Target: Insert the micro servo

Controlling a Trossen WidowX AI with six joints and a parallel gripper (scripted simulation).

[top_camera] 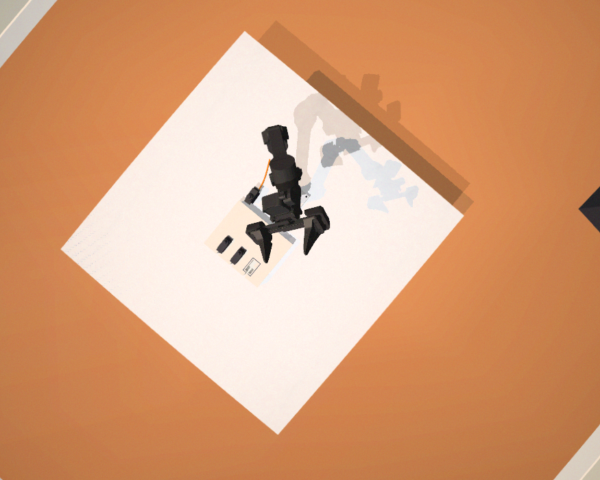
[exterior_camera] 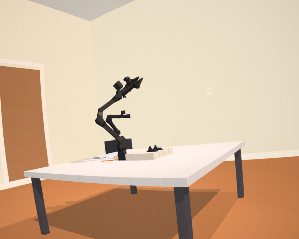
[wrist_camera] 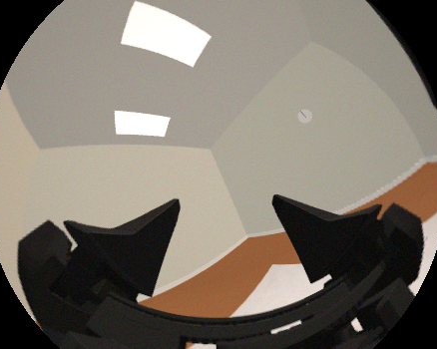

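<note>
My gripper tip is now 80 mm short of the cream deck, 150 mm to the left of it and 620 mm above it.
</note>
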